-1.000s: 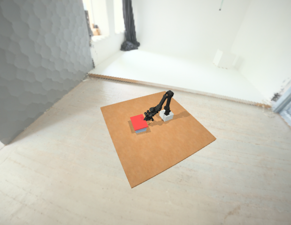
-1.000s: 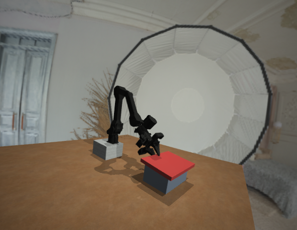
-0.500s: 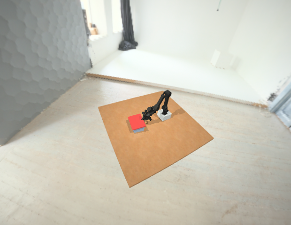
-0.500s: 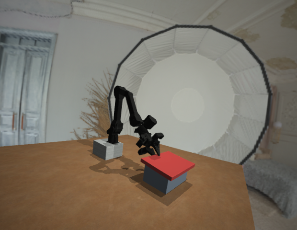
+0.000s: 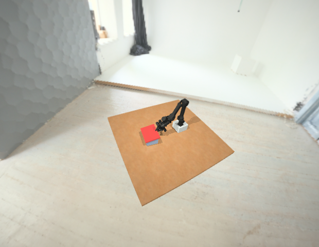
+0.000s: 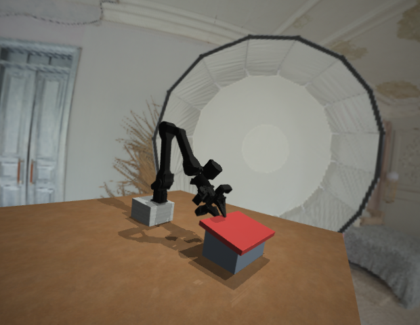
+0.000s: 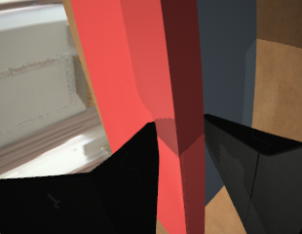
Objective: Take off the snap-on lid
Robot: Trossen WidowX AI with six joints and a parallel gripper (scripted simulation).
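Now: gripper tip 7 cm short of the red lid, 2 cm to the left of it and 1 cm above it. Round my gripper tip: grey-blue storage box (7 cm ahead, 2 cm to the right, 7 cm below).
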